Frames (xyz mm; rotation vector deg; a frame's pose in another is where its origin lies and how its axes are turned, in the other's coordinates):
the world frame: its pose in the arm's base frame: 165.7 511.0 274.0 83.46 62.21 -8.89
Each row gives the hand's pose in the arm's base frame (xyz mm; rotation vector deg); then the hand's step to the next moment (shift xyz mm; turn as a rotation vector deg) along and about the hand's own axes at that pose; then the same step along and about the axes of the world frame.
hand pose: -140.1 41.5 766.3 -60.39 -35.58 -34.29
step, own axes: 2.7 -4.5 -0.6 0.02 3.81 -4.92
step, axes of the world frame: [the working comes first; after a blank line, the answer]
step, axes of the arm's base frame: -1.2 -2.6 4.4 3.59 -3.09 -4.04

-4.9 1.8 0.5 3.05 -1.04 5.32
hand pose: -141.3 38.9 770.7 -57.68 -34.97 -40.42
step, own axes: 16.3 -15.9 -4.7 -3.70 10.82 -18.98
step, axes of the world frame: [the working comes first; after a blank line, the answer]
step, axes of the arm's base frame: -1.3 -13.8 18.6 8.49 -12.39 -16.29

-20.1 9.7 6.5 9.08 -8.22 18.46
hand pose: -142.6 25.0 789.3 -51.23 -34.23 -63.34
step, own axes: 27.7 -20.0 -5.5 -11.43 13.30 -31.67
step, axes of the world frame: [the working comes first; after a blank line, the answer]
step, axes of the arm's base frame: -8.9 -22.0 25.2 7.85 -18.88 -29.87

-32.8 7.6 7.9 14.39 -19.55 26.86
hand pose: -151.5 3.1 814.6 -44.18 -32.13 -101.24
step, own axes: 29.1 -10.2 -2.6 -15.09 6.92 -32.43
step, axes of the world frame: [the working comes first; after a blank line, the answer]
step, axes of the arm's base frame: -16.5 -17.4 19.6 2.40 -15.06 -33.09

-30.9 -0.6 1.7 15.49 -24.78 21.75
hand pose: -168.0 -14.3 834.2 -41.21 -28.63 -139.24
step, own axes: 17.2 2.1 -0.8 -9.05 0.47 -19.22
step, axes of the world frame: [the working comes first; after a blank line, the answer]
step, axes of the arm's base frame: -11.2 -8.9 9.9 -0.67 -6.06 -20.36

-17.2 -2.3 -0.4 10.00 -16.08 9.64
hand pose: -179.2 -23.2 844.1 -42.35 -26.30 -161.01
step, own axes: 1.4 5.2 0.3 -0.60 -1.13 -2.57
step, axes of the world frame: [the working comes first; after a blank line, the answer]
step, axes of the arm's base frame: 0.3 -4.9 2.2 -0.93 0.23 -2.71

-3.8 0.9 3.7 1.40 -2.51 0.00
